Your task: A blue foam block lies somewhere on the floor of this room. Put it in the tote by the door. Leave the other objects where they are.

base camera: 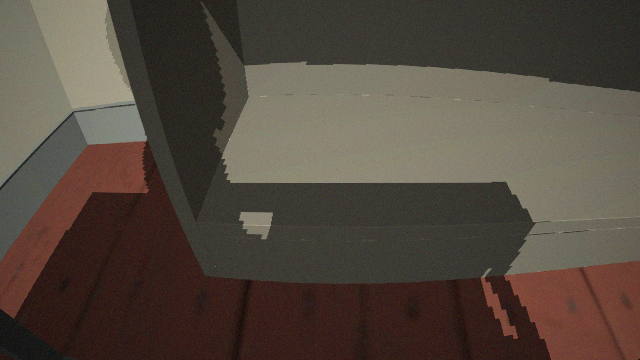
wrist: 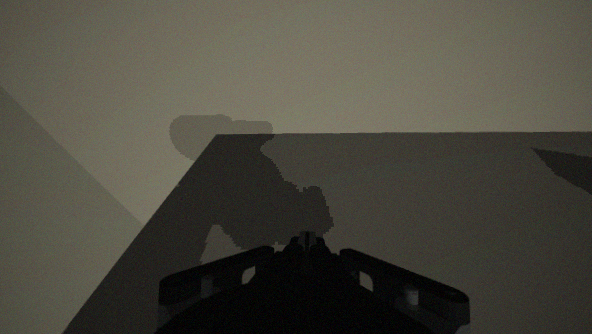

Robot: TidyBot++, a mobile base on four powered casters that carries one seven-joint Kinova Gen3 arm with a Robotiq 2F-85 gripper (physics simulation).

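Places are measured from the arm's base along level axes (x ahead, y left, z up), in centimetres.
Where they show: gripper, between the fingertips: (wrist: 307,242).
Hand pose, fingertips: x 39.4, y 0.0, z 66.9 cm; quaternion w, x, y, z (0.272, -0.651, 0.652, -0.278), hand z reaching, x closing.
After its pixels a point has its place.
My gripper (wrist: 307,242) {x 39.4, y 0.0, z 66.9 cm} is shut with nothing between its fingertips, at the bottom middle of the wrist view. It faces a dark grey flat surface of a piece of furniture, with a wall above and behind it. The blue foam block does not show in the base camera view or the wrist view. The tote by the door does not show in either view.
A large grey shelf-like unit (base camera: 350,255) {x 31.9, y -0.4, z -34.1 cm} stands close in front of the base, with a side panel (base camera: 165,125) {x 32.5, y 15.1, z -18.5 cm} at its left. Left of it, walls with a grey-blue baseboard (base camera: 107,125) {x 62.0, y 48.4, z -35.1 cm} meet in a corner. The red plank floor (base camera: 150,310) {x 25.9, y 23.2, z -39.7 cm} lies partly in shadow.
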